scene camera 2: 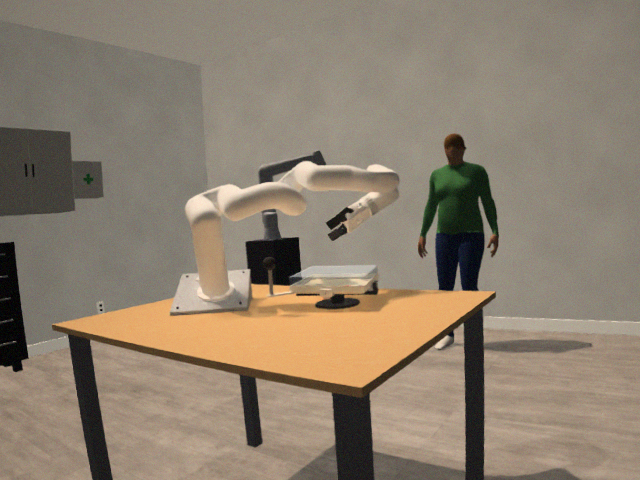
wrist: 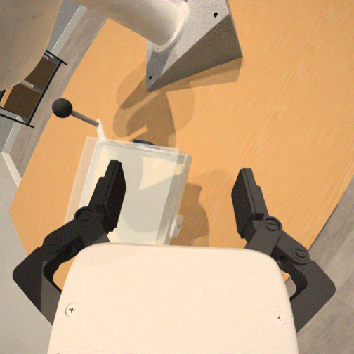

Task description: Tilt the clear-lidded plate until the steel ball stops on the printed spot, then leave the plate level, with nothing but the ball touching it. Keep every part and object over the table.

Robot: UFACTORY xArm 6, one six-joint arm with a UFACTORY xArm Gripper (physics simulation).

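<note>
The clear-lidded plate (scene camera 2: 333,284) (wrist: 145,205) stands on a round black foot (scene camera 2: 337,303) on the table. It looks near level in the scene view, but I cannot judge a small tilt. A rod with a black knob (scene camera 2: 268,262) (wrist: 62,108) rises from an arm at the plate's side. The steel ball and the printed spot cannot be made out in either view; my gripper's body hides part of the plate in the wrist view. My gripper (scene camera 2: 330,230) (wrist: 179,176) is open and empty, slanting down above the plate, apart from plate and knob.
The robot's base plate (scene camera 2: 180,304) (wrist: 220,45) is on the table (scene camera 2: 289,346) (wrist: 290,100), beyond the knob. A dark arm (scene camera 2: 269,224) on a black pedestal (scene camera 2: 284,258) stands behind the table. A person in a green top (scene camera 2: 459,198) stands behind it at the right.
</note>
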